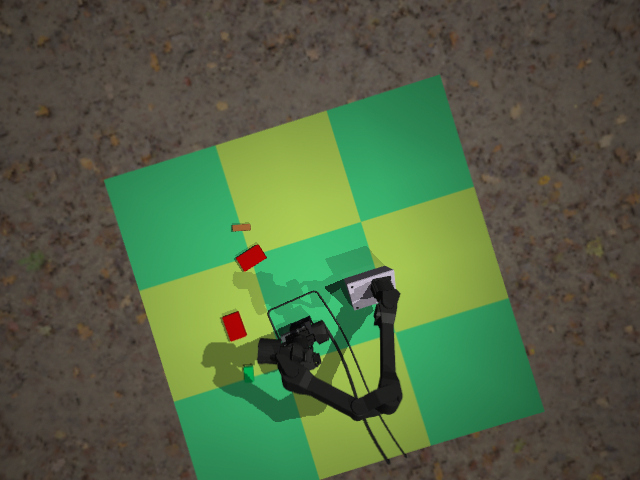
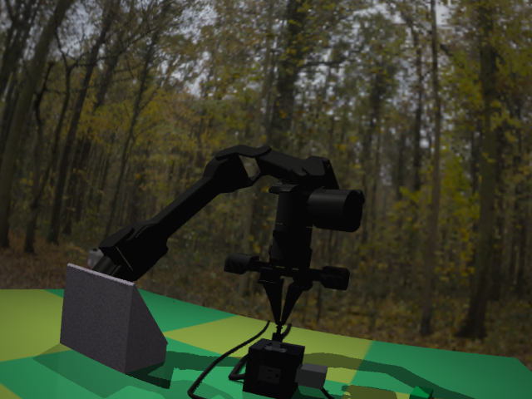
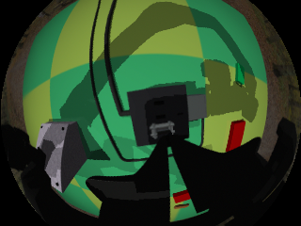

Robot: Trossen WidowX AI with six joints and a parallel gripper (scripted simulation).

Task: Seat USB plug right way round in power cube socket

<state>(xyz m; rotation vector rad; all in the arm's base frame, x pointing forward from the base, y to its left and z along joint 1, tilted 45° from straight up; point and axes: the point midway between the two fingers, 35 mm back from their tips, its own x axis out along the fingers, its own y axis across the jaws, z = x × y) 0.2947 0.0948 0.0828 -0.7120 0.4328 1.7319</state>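
My gripper tip is 5 cm above the light USB socket. Round my gripper tip: green block (23 cm ahead, 14 cm to the left, 11 cm below); then brown block (16 cm ahead, 40 cm to the right, 11 cm below); then dark USB plug (2 cm below).
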